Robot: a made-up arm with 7 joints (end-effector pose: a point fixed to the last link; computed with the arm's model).
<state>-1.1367 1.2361 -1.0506 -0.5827 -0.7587 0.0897 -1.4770</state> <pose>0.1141 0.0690 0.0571 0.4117 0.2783 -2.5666</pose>
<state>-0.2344 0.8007 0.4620 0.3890 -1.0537 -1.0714 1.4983</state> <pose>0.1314 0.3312 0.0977 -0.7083 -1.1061 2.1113</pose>
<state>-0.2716 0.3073 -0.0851 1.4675 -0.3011 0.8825 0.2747</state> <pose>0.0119 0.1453 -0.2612 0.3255 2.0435 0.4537</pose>
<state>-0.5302 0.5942 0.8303 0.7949 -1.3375 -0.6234 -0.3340</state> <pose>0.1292 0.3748 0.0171 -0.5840 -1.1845 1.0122</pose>
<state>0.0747 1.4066 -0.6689 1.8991 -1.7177 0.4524 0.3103</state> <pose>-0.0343 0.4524 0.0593 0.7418 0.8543 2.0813</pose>
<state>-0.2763 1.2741 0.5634 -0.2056 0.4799 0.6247 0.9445</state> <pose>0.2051 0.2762 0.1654 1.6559 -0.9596 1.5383</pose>
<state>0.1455 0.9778 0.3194 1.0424 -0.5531 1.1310 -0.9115</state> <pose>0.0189 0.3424 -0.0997 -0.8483 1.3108 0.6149</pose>
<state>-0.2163 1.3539 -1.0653 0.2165 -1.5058 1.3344 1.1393</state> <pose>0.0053 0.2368 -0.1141 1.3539 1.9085 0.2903</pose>
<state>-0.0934 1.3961 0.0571 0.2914 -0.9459 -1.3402 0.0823</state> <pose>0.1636 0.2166 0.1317 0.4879 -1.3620 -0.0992</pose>
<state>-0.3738 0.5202 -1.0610 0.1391 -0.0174 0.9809 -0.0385</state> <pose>0.0502 0.0397 -0.1997 0.9481 0.9366 -0.8402</pose>
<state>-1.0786 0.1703 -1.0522 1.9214 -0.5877 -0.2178 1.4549</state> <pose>0.2754 0.0994 -0.1654 1.3013 -0.1621 1.1031</pose>
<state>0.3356 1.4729 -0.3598 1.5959 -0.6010 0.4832 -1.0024</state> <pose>-0.0462 0.4216 0.0346 0.1579 1.7504 0.8626</pose>
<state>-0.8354 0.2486 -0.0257 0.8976 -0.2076 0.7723 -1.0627</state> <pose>0.2554 0.0712 -0.0997 -0.6096 0.7998 -0.8676</pose>
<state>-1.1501 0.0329 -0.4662 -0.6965 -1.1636 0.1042 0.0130</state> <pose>0.0723 0.0002 0.1670 -1.0461 -0.9621 -1.5245</pose>
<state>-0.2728 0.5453 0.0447 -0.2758 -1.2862 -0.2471 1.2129</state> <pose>0.2052 0.1820 0.0516 -0.7941 -0.1157 1.0598</pose>
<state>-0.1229 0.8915 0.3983 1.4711 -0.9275 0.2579 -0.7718</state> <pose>0.0584 0.3762 -0.0993 -0.6015 0.4649 0.6939</pose>
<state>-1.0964 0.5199 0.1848 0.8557 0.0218 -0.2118 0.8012</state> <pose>0.3387 0.1526 0.0730 0.3375 -0.6134 0.9611</pose>
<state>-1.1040 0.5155 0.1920 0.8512 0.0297 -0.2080 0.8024</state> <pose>0.3390 0.1516 0.0757 0.3328 -0.6201 0.9637</pose>
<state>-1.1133 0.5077 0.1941 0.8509 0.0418 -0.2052 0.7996</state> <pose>0.3399 0.1484 0.0771 0.3334 -0.6250 0.9556</pose>
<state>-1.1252 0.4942 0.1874 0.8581 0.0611 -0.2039 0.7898</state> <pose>0.3417 0.1418 0.0762 0.3437 -0.6262 0.9287</pose>
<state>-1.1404 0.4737 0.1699 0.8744 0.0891 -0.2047 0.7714</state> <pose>0.3443 0.1307 0.0725 0.3654 -0.6239 0.8784</pose>
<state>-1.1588 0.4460 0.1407 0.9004 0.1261 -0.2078 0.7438</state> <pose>0.3472 0.1149 0.0659 0.3994 -0.6183 0.8022</pose>
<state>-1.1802 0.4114 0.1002 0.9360 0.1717 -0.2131 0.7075</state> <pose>0.3496 0.0946 0.0564 0.4454 -0.6103 0.7004</pose>
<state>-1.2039 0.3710 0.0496 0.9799 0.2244 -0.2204 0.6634</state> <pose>0.3505 0.0706 0.0444 0.5017 -0.6009 0.5750</pose>
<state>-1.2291 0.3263 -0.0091 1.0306 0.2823 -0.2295 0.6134</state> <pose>0.3490 0.0446 0.0303 0.5667 -0.5910 0.4307</pose>
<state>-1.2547 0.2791 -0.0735 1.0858 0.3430 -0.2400 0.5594</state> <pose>0.3446 0.0181 0.0149 0.6381 -0.5812 0.2733</pose>
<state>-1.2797 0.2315 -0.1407 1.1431 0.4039 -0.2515 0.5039</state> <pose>0.3374 -0.0068 -0.0012 0.7133 -0.5714 0.1105</pose>
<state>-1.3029 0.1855 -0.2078 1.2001 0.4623 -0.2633 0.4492</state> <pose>0.3281 -0.0285 -0.0173 0.7896 -0.5609 -0.0499</pose>
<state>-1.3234 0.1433 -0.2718 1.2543 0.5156 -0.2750 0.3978</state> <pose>0.3179 -0.0461 -0.0324 0.8637 -0.5494 -0.2000</pose>
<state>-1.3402 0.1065 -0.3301 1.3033 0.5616 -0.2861 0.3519</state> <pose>0.3078 -0.0593 -0.0460 0.9322 -0.5367 -0.3330</pose>
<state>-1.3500 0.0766 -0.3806 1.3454 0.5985 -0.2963 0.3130</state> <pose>0.2985 -0.0679 -0.0586 0.9913 -0.5201 -0.4449</pose>
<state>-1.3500 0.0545 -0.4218 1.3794 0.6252 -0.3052 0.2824</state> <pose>0.2902 -0.0725 -0.0705 1.0372 -0.4976 -0.5335</pose>
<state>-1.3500 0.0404 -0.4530 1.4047 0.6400 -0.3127 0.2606</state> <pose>0.2845 -0.0747 -0.0786 1.0687 -0.4797 -0.5948</pose>
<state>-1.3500 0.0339 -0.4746 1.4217 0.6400 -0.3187 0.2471</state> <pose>0.2812 -0.0752 -0.0833 1.0834 -0.4657 -0.6288</pose>
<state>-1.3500 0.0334 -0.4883 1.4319 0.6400 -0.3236 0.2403</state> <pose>0.2798 -0.0745 -0.0860 1.0943 -0.4578 -0.6465</pose>
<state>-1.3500 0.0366 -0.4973 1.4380 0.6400 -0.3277 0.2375</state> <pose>0.2796 -0.0729 -0.0876 1.1031 -0.4534 -0.6543</pose>
